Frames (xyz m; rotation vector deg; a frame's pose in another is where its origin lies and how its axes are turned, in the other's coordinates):
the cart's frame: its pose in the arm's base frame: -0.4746 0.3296 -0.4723 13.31 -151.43 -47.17
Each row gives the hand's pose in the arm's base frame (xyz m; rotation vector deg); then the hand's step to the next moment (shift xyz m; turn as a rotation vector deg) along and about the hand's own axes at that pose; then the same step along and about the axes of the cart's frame.
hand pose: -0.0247 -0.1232 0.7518 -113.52 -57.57 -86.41
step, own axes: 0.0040 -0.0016 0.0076 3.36 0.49 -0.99
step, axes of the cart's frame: -0.0053 0.0068 0.0013 0.85 1.94 -2.83
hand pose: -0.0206 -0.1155 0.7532 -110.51 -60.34 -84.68
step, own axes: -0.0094 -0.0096 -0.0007 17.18 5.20 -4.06
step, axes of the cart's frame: 0.0052 -0.0030 0.0121 1.98 9.06 -15.89
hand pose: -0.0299 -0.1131 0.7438 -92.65 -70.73 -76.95
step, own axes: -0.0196 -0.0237 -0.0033 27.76 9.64 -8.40
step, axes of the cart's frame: 0.0162 -0.0105 0.0242 3.34 13.21 -27.36
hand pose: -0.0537 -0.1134 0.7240 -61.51 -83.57 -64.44
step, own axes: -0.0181 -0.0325 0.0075 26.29 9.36 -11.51
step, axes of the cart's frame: 0.0214 -0.0117 0.0291 3.40 9.89 -28.32
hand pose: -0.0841 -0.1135 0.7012 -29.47 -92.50 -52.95
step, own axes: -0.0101 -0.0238 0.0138 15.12 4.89 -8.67
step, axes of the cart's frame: 0.0173 -0.0102 0.0214 1.62 4.05 -17.57
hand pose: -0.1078 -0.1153 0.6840 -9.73 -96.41 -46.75
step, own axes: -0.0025 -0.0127 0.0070 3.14 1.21 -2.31
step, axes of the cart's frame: 0.0094 -0.0077 0.0082 -0.06 0.75 -4.01
